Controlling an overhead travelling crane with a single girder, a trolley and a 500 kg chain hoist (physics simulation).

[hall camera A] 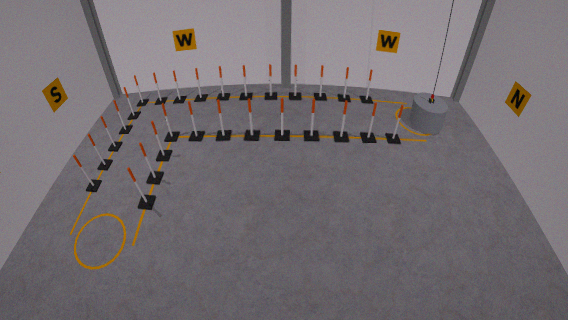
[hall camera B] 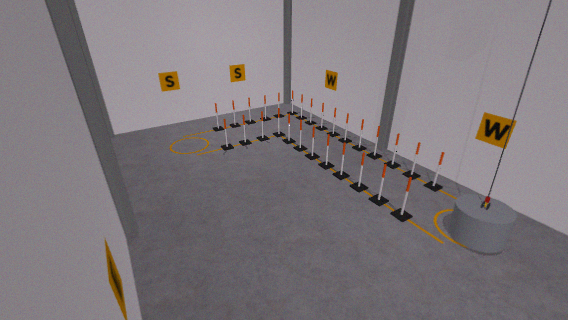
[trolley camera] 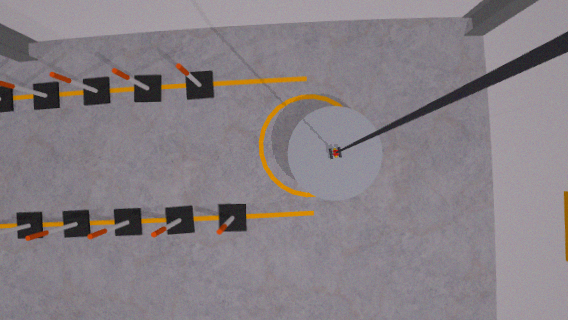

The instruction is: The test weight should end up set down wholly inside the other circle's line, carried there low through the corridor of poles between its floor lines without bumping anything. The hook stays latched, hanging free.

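The test weight [hall camera A: 428, 117] [hall camera B: 484, 227] [trolley camera: 335, 175] is a grey cylinder at the north end. It covers part of the near circle [hall camera A: 397, 115] [hall camera B: 434, 223] [trolley camera: 261, 145] and reaches past its line on the north side. Its shadow falls towards the corridor; whether its underside touches the floor cannot be told. My hook [hall camera A: 432, 99] [hall camera B: 486, 202] [trolley camera: 335, 152] is shut on the weight's top fitting, with the chain running up from it. The other circle [hall camera A: 95, 268] [hall camera B: 170, 146] lies bare at the far end of the corridor and does not show in the trolley view.
Orange-and-white poles on black bases, such as the end pole of the inner row [hall camera A: 394, 138] [hall camera B: 401, 215] [trolley camera: 232, 217], stand in two rows on yellow floor lines [hall camera A: 412, 140] [hall camera B: 427, 233] [trolley camera: 280, 215]. The corridor turns a corner at the south-west. Walls stand beyond the weight to the west and north.
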